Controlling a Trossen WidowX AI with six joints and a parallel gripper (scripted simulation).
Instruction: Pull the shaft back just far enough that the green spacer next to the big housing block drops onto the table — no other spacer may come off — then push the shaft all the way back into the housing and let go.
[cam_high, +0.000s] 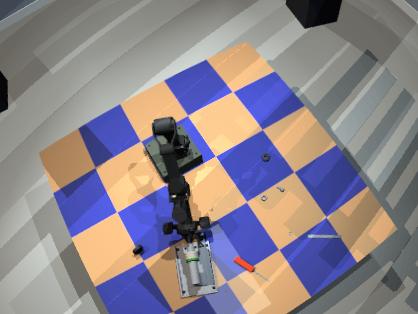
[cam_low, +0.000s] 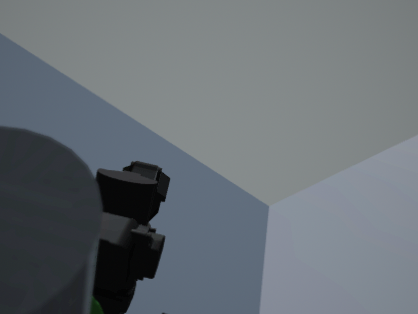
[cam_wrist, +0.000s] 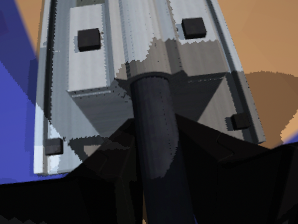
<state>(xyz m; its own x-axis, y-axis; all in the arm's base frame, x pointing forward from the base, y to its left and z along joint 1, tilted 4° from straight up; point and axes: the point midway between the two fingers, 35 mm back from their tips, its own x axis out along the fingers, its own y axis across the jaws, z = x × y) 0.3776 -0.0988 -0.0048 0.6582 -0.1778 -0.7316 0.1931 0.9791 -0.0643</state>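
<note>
Right now the pale disc is 5 cm ahead of my gripper tip, 2 cm above it and 1 cm to the right of it. From my gripper tip the other things lie so: blue-grey shaft (2 cm ahead, 2 cm above); green spacer (8 cm ahead, 2 cm to the right, 2 cm above); black piece (22 cm to the right, 5 cm behind, 3 cm below).
</note>
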